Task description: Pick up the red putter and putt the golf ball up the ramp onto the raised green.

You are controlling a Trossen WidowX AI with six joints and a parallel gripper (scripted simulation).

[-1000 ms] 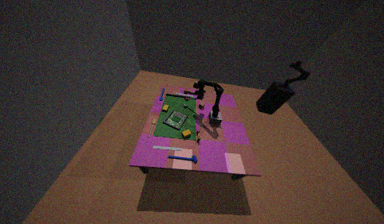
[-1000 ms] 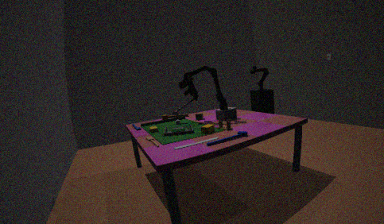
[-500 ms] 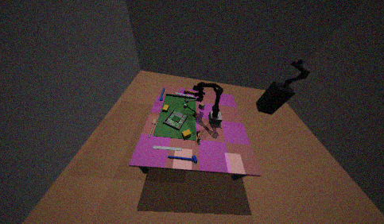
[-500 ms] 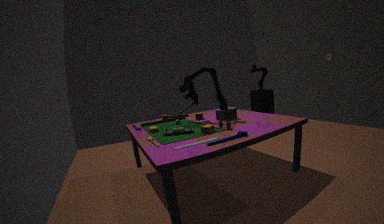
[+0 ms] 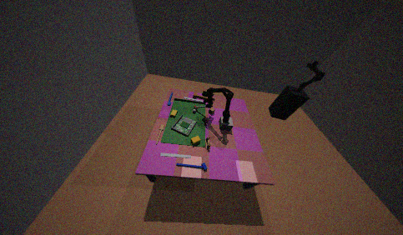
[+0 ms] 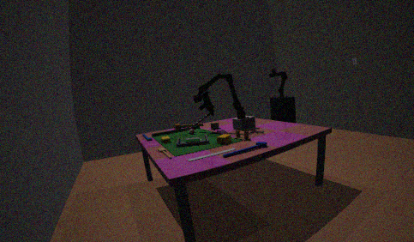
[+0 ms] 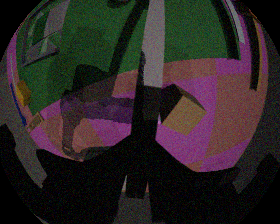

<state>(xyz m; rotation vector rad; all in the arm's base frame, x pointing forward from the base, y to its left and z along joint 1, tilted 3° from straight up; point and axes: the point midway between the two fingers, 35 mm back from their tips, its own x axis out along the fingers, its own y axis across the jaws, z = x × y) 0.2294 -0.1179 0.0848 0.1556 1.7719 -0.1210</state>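
Now: the red putter 110 mm ahead of my gripper tip, 40 mm below it and 20 mm to the right of it. Also, from my gripper tip: blue putter 730 mm to the left, 120 mm below, 20 mm ahead; then yellow block 460 mm to the left, 110 mm below, 60 mm ahead; then golf ball 200 mm ahead, 110 mm below, 20 mm to the left.
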